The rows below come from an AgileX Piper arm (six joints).
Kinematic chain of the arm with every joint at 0, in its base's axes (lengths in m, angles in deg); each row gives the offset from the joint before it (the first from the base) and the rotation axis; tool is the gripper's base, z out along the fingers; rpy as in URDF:
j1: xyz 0 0 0.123 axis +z
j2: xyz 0 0 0 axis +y
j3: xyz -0.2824 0 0.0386 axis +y
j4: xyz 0.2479 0 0.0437 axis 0.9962 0 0.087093
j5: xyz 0 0 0 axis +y
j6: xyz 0.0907 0 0.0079 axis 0.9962 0 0.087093
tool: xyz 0 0 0 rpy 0 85.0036 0
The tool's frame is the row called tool.
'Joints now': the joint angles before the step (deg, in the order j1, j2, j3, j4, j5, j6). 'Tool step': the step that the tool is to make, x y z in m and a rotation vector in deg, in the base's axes. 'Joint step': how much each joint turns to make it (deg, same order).
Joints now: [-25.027 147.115 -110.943 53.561 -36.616 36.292]
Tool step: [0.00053 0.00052 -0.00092 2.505 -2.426 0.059]
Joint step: [0.000 0.001 -0.002 0.118 0.740 3.312]
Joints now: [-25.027 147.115 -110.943 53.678 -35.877 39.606]
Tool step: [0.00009 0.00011 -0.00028 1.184 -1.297 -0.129]
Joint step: [0.000 0.000 0.001 0.101 0.189 1.668]
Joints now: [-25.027 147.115 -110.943 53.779 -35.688 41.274]
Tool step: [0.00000 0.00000 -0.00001 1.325 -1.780 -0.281]
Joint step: [0.000 0.001 0.000 0.000 -0.001 2.238]
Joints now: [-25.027 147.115 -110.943 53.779 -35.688 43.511]
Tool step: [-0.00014 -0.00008 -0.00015 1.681 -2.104 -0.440]
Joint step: [-0.001 -0.001 0.002 0.230 0.001 2.539]
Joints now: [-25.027 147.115 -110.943 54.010 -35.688 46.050]
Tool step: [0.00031 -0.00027 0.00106 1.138 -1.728 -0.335]
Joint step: [0.000 0.000 -0.222 0.202 -0.001 1.822]
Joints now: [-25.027 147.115 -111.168 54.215 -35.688 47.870]
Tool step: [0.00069 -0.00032 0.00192 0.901 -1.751 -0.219]
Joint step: [0.000 0.001 -0.361 0.000 -0.001 1.785]
